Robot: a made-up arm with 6 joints.
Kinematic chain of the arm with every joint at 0, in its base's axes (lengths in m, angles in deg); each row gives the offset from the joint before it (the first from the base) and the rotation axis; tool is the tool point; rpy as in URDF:
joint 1: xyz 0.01 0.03 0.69 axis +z
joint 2: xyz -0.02 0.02 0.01 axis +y
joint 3: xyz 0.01 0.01 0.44 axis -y
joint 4: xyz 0 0.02 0.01 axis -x
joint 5: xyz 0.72 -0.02 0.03 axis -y
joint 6: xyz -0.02 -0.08 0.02 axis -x
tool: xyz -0.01 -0.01 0 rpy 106.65 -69.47 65.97
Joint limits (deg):
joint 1: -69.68..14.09
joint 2: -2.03..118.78
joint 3: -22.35..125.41
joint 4: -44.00..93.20
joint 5: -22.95..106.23
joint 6: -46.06..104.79
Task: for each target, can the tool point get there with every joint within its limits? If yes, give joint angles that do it. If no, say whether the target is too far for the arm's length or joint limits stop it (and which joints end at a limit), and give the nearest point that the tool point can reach.
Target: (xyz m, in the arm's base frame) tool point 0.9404 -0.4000 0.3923
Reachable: yes | joints -23.16 85.77 49.43 29.59 31.96 10.03
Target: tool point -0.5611 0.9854 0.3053
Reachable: no: joint limits stop it (at a limit: joint 2, joint 3, joint 4, joint 5) | nearest point -0.1127 0.2353 0.0833 | short by 0.902 m
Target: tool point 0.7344 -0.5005 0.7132
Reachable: yes | joints -37.03 41.02 5.54 66.87 83.36 70.64
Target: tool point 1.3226 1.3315 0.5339
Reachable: no: too far | nearest point 1.0719 0.4252 0.5817 | short by 0.942 m
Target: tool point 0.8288 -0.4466 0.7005
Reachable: yes | joints -26.69 46.85 20.23 6.32 84.19 -26.40
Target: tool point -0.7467 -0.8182 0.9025
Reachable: no: joint limits stop it (at a limit: joint 1, joint 2, joint 3, joint 5) | nearest point 0.1587 -0.5915 0.9013 | short by 0.933 m
